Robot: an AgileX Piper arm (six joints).
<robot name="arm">
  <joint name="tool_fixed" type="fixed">
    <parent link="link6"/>
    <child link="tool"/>
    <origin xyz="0 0 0" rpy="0 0 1.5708"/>
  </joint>
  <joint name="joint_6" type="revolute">
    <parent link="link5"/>
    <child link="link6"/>
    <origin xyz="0 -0.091 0" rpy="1.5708 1.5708 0"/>
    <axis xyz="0 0 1"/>
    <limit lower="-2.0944" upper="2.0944"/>
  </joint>
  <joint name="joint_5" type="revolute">
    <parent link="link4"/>
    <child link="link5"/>
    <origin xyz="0 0 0" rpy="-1.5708 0 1.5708"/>
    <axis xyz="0 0 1"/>
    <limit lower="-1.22" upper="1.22"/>
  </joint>
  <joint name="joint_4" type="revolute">
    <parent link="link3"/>
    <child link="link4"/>
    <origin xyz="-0.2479 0.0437 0" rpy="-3.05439 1.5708 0"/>
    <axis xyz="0 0 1"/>
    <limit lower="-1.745" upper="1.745"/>
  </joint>
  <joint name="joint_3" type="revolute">
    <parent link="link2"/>
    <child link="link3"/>
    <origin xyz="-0.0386 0.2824 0" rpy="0 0 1.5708"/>
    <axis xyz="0 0 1"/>
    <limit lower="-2.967" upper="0"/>
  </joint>
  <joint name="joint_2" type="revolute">
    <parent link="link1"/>
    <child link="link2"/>
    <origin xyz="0 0 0" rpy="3.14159 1.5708 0"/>
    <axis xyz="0 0 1"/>
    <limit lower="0" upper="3.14"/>
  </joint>
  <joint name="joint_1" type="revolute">
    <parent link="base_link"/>
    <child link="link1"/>
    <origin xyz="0 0 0.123" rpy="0 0 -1.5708"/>
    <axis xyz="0 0 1"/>
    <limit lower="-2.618" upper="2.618"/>
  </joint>
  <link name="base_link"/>
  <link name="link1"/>
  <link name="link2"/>
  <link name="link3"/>
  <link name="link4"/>
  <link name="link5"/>
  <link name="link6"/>
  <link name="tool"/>
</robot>
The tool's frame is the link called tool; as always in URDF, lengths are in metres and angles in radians.
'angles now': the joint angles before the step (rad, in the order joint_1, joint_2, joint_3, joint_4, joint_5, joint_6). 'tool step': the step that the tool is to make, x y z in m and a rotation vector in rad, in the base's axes. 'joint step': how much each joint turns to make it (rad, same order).
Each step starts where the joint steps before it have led.
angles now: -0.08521 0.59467 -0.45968 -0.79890 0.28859 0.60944
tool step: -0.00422 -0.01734 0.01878 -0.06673 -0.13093 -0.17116
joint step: -0.05500 0.00000 -0.02262 -0.53944 0.04974 0.51604
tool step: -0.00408 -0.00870 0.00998 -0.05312 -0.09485 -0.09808
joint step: -0.01915 0.00033 -0.00048 -0.31082 0.07258 0.29437
